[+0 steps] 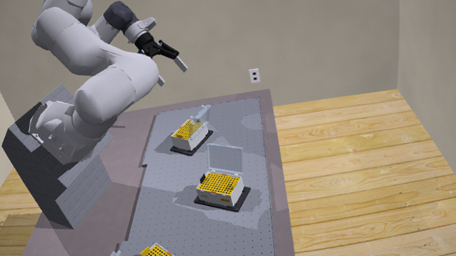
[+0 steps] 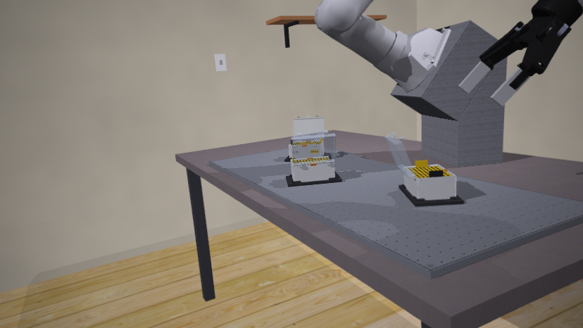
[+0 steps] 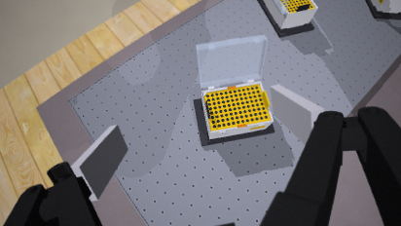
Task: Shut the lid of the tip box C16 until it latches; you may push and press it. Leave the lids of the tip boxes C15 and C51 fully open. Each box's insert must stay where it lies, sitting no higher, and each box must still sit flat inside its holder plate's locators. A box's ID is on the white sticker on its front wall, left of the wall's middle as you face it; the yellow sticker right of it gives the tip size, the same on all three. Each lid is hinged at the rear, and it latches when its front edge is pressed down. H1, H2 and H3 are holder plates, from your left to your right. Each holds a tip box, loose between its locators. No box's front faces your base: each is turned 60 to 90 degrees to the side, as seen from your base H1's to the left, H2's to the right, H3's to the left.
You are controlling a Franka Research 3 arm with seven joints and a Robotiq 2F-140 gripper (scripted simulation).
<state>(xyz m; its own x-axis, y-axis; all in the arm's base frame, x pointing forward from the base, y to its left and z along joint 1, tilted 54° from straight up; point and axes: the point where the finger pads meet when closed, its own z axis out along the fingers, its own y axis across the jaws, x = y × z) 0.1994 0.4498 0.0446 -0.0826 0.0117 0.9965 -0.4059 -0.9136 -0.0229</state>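
Right now the tip box is 17 cm below my hand, 12 cm to the right of it and 3 cm ahead of it.
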